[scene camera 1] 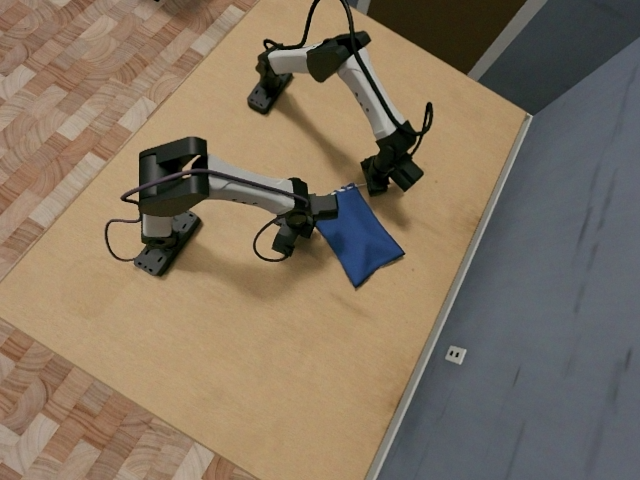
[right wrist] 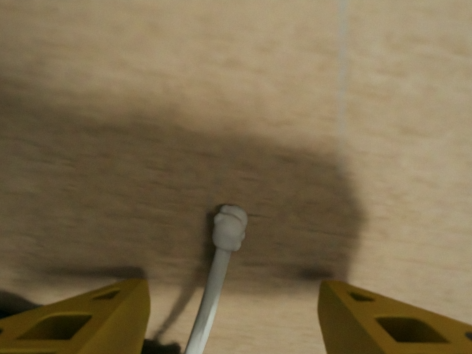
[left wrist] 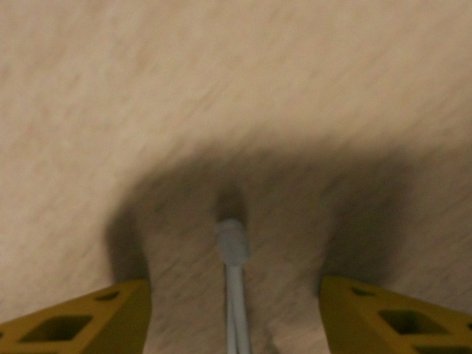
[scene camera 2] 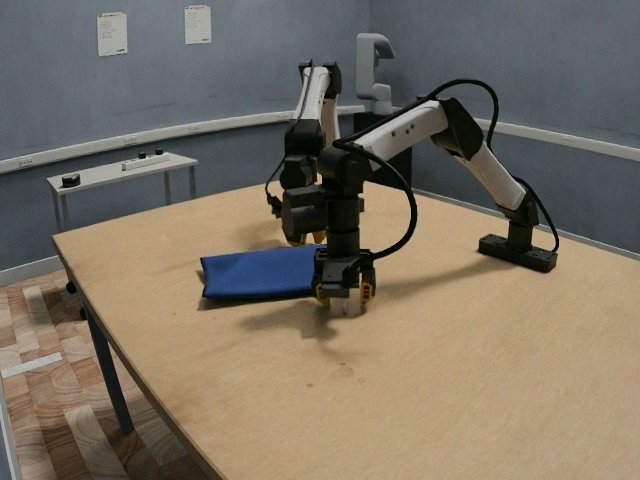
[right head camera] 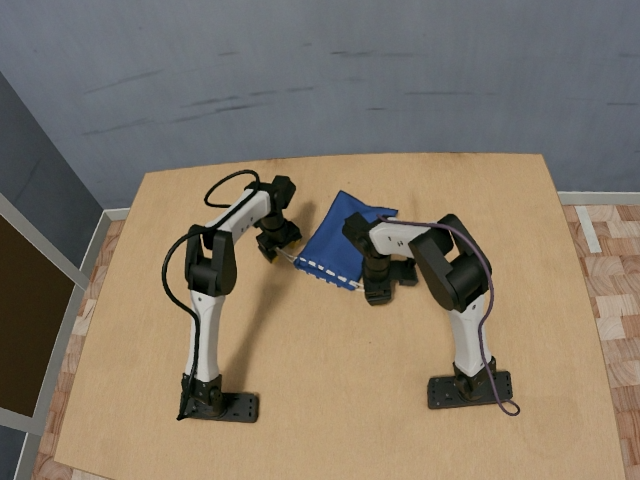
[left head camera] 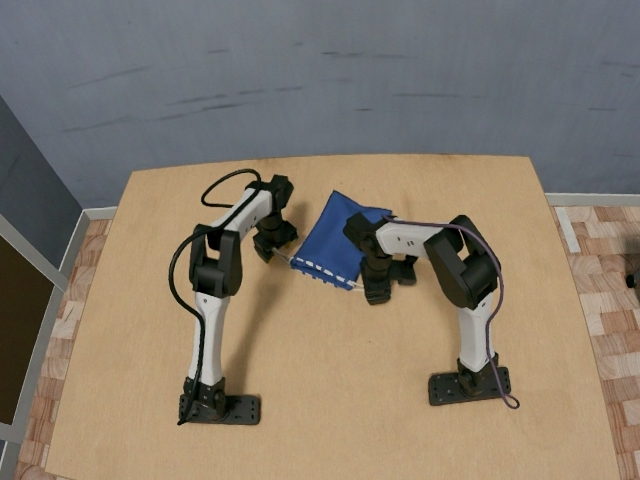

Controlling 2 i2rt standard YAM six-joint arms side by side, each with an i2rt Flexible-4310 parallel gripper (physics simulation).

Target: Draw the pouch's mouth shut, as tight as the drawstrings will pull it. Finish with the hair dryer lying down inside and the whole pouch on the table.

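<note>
The blue pouch [left head camera: 329,240] [right head camera: 333,242] [scene camera 1: 356,235] [scene camera 2: 258,273] lies flat on the table, its laced mouth towards the arm bases in the left head camera. No hair dryer shows; the cloth hides its inside. My left gripper [scene camera 2: 344,303] [left wrist: 235,291] is open, low over the table, its fingers on either side of the left drawstring end [left wrist: 237,310], whose knot [left wrist: 233,244] shows just ahead of the fingertips. My right gripper [scene camera 2: 308,239] [right wrist: 234,292] is open, low at the mouth's other corner. The right drawstring end [right wrist: 212,292] and its knot [right wrist: 230,228] lie between its fingers, untouched.
The right forearm and wrist cover part of the pouch in both head cameras. The wooden table [left head camera: 320,387] ends at the blue-grey wall [left head camera: 320,103] behind the pouch. A small side table [scene camera 2: 113,173] stands beyond the table in scene camera 2.
</note>
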